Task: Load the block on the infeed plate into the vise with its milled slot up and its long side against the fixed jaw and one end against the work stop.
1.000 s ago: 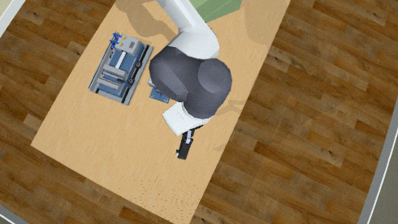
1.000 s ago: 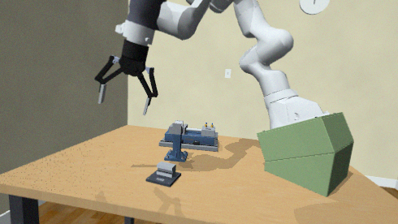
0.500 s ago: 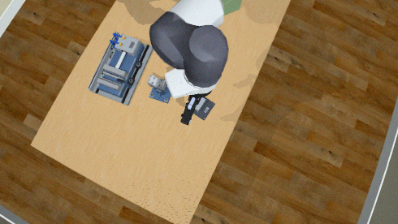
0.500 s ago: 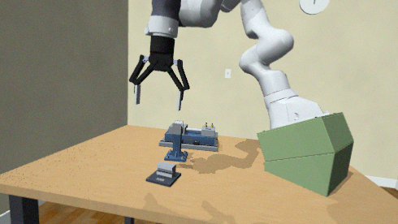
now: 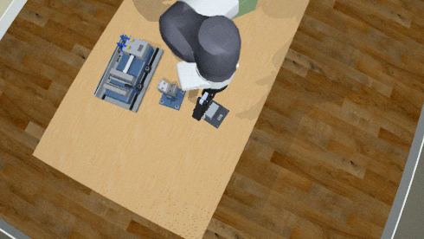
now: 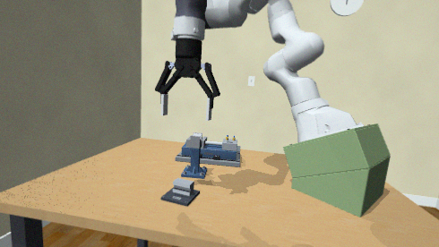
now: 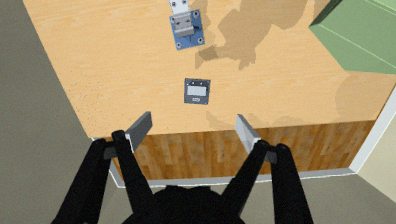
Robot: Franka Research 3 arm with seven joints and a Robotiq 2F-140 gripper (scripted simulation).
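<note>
The grey part lies 1 cm to the left of my hand and 23 cm below it. Also, from my hand: vise 5 cm behind, 39 cm to the right, 22 cm below; dark work stop rod 2 cm ahead, 34 cm to the right, 17 cm below; grey air cylinder 14 cm behind, 38 cm to the right, 18 cm below.
</note>
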